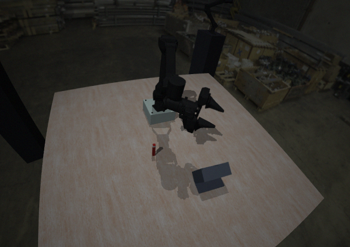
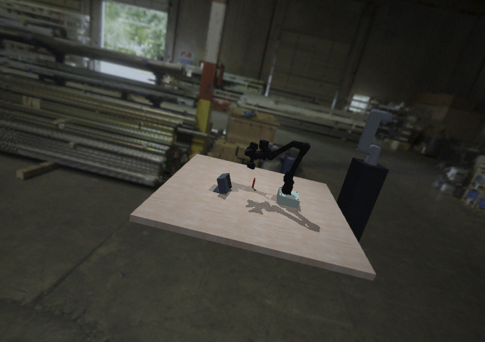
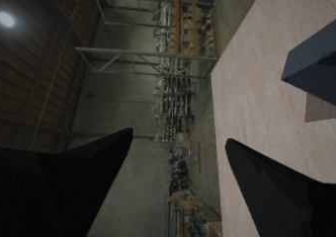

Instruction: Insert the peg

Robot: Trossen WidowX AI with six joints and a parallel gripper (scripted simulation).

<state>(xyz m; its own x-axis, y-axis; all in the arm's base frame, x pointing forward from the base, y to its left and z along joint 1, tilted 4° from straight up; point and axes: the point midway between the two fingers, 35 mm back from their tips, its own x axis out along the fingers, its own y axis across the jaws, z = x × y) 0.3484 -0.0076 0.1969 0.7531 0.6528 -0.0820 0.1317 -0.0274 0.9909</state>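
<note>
Now: gripper tip 230 mm above the red square peg, 180 mm to the left of it and 140 mm past it. From my gripper tip the other things lie so: sloped panel: 230 mm below, 90 mm ahead, 30 mm to the right.
</note>
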